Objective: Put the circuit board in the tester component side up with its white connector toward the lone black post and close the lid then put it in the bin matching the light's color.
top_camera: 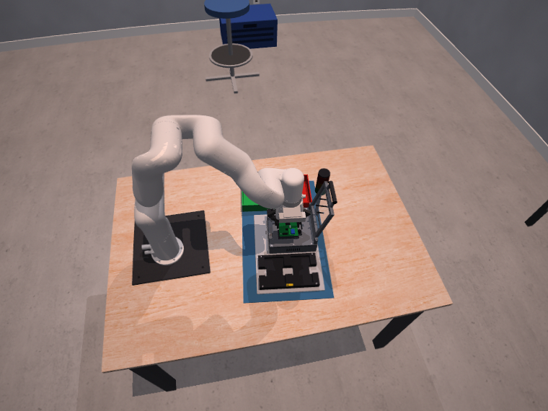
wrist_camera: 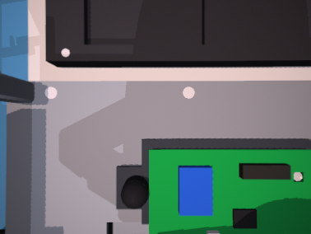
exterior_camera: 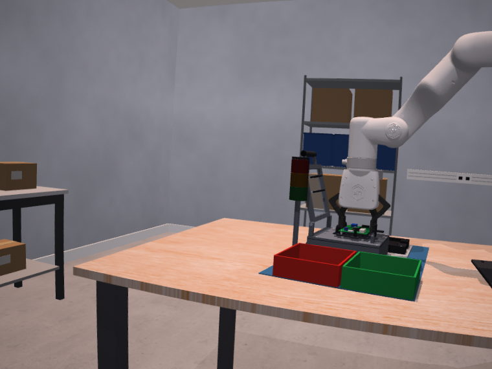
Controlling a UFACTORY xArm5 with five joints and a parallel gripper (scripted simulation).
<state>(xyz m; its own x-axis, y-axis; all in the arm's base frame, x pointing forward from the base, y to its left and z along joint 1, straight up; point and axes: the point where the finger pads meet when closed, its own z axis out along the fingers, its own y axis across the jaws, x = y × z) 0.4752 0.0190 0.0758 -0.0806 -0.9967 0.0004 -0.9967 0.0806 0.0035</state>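
Right now my hand is right at the green circuit board. Round my hand: red bin (60 mm ahead, 200 mm to the left, 70 mm below); then lid (120 mm ahead, 10 mm to the right, 100 mm above); then green bin (90 mm behind, 210 mm to the left, 70 mm below).
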